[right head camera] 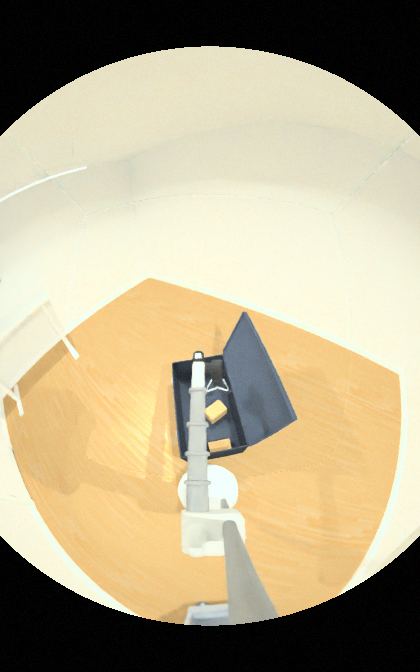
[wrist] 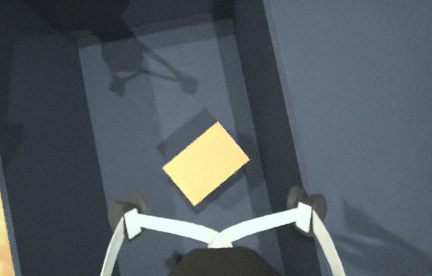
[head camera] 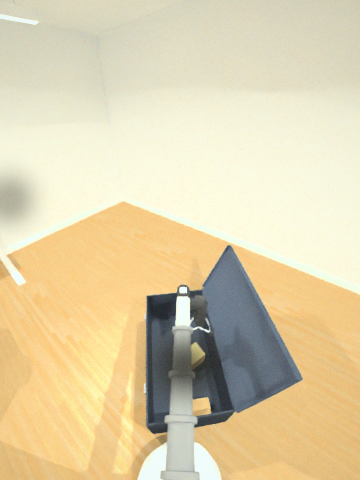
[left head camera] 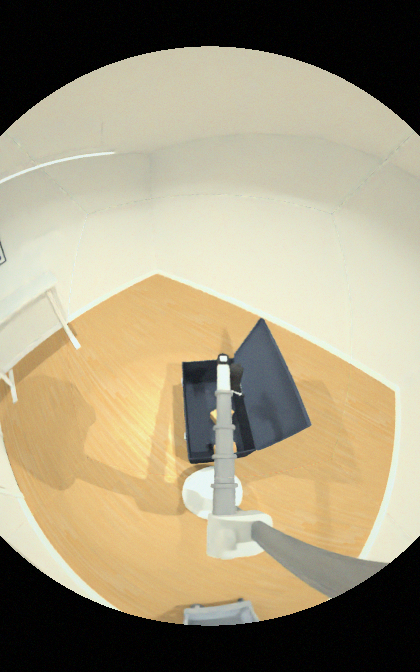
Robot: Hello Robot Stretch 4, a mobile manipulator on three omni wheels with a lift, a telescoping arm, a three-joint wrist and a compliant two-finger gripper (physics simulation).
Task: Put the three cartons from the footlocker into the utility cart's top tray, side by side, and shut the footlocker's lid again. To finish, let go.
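Places are measured from the robot's base along level axes (x ahead, y left, z up), in millimetres.
Pixels of known places: gripper, fingertip midpoint: [wrist: 217, 204] [head camera: 197, 334].
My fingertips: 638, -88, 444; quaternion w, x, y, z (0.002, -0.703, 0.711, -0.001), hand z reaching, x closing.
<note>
Behind a point stands the place of what it marks, as x, y, z.
The dark blue footlocker [head camera: 148, 360] @[556, 207, 259] [left head camera: 185, 415] [right head camera: 176, 415] stands on the floor, its lid [head camera: 250, 330] @[581, -345, 604] [left head camera: 270, 390] [right head camera: 255, 380] [wrist: 370, 100] @[733, -252, 422] open to the right. One tan carton [head camera: 198, 356] @[646, -114, 112] [right head camera: 216, 411] [wrist: 206, 164] @[655, -68, 112] lies turned at an angle inside. A second carton [head camera: 202, 406] @[355, -125, 112] [right head camera: 219, 444] lies by the near end wall. A third carton does not show. My gripper [right head camera: 218, 387] [wrist: 217, 204] @[638, -88, 443] is open and empty over the footlocker, beyond the angled carton in the right head view. Part of a grey cart [left head camera: 220, 608] shows at the bottom edge; its tray's contents are hidden.
My arm [head camera: 181, 395] @[244, -1, 859] [left head camera: 224, 440] [right head camera: 197, 435] reaches over the footlocker and hides part of its inside. A white table [left head camera: 30, 300] [right head camera: 22, 320] stands at the left. Walls meet in a corner behind the footlocker. My white round base [right head camera: 215, 482] is by the footlocker's near end.
</note>
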